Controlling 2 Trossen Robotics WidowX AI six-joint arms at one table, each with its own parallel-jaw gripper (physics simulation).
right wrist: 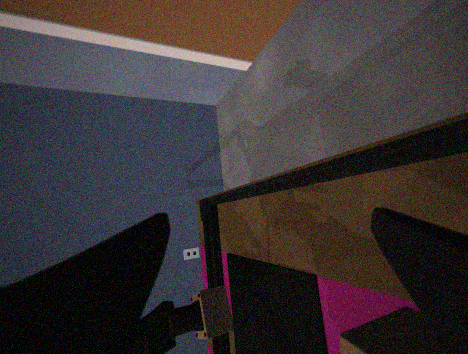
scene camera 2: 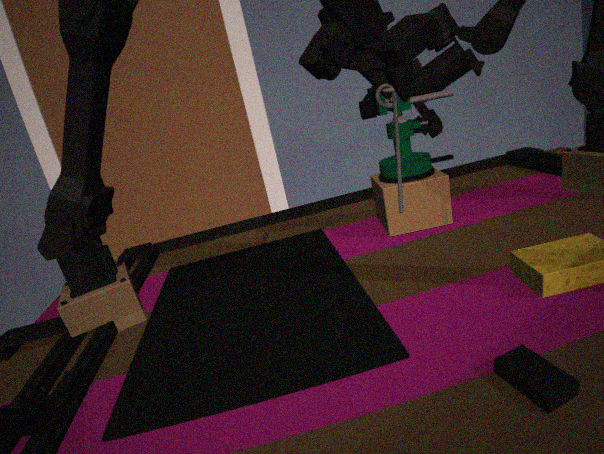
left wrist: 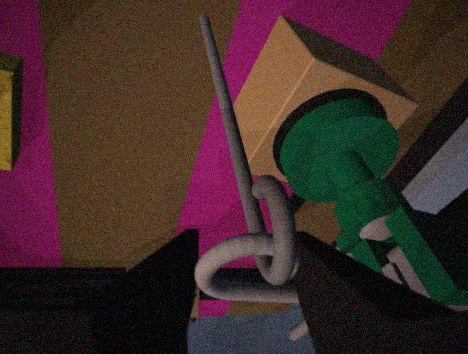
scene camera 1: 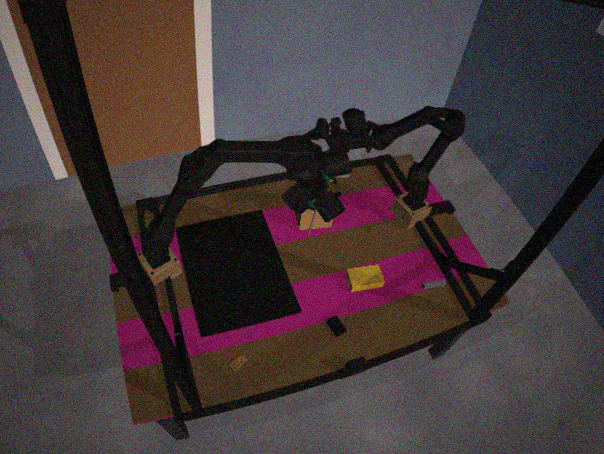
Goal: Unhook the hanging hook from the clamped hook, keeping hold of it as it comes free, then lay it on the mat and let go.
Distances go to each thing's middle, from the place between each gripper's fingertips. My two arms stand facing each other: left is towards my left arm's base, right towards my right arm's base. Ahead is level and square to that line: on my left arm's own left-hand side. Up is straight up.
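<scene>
My right hand is 13 cm above the wooden block (scene camera 2: 427,202), 16 cm past it and 1 cm to the right of it. The black mat (scene camera 2: 229,331) is 17 cm below my right hand, 29 cm behind it and 32 cm to the left of it. As for the small black block (scene camera 2: 543,383), it sits 17 cm below my right hand, 56 cm behind it and 9 cm to the left of it. Going by their middles, of the things named here the small black block is the farthest from my right hand.
Counting from my left hand, the wooden block is 180 mm below, 40 mm to the right and 120 mm ahead. The black mat is 220 mm below my left hand, 20 mm behind it and 260 mm to the left of it, and the small black block is 210 mm below that hand, 30 mm to the left of it and 290 mm behind it. Going by its middle, the small black block is nearer to my left hand than to my right hand.
</scene>
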